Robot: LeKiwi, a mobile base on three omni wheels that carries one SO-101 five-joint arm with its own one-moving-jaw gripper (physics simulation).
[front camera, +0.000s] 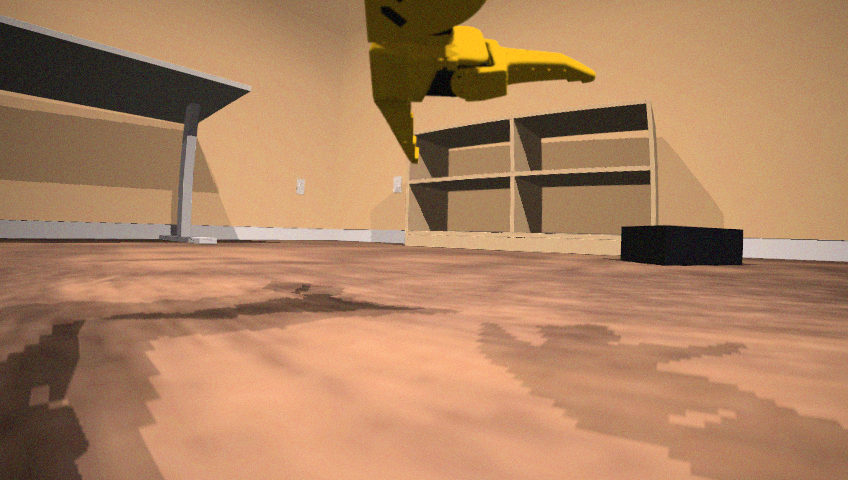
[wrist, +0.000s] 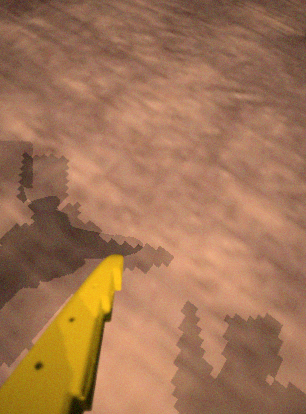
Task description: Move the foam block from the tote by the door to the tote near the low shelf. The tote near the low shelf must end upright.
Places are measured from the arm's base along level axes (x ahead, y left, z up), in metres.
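Pixels of known places: hand, tool point: (front camera: 418, 157) (wrist: 122, 267).
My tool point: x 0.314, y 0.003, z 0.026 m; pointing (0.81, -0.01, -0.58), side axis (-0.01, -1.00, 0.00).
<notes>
Ahead of a thing's pixels: the offset from my tool point to its middle. "spot": to the spot under its first point. Level surfaces: height alone.
A black tote {0.611 m ahead, 0.753 m right, 0.065 m down} (front camera: 708, 247) stands upright on the floor in the front view, at the right end of the low shelf {spot: 1.288 m ahead, 0.406 m right, 0.082 m up} (front camera: 512, 205). Its inside is hidden from this low angle. My gripper (front camera: 503, 117) is fully open and empty, high at the top middle of the front view. One jaw points down and the other points right. It hangs in front of the shelf and up and left of the tote in the picture. In the wrist view one notched yellow jaw (wrist: 85, 325) shows over the floor. The foam block and the tote by the door do not show in either view.
A grey table {0.580 m up} (front camera: 223, 89) with a metal leg {spot: 1.293 m ahead, 1.144 m left, 0.194 m up} (front camera: 186, 178) stands at the left in the front view. Tan walls with a white baseboard (front camera: 273, 234) meet behind. The wooden floor {0.115 m down} (front camera: 357, 380) (wrist: 210, 150) carries dark shadows of the arm.
</notes>
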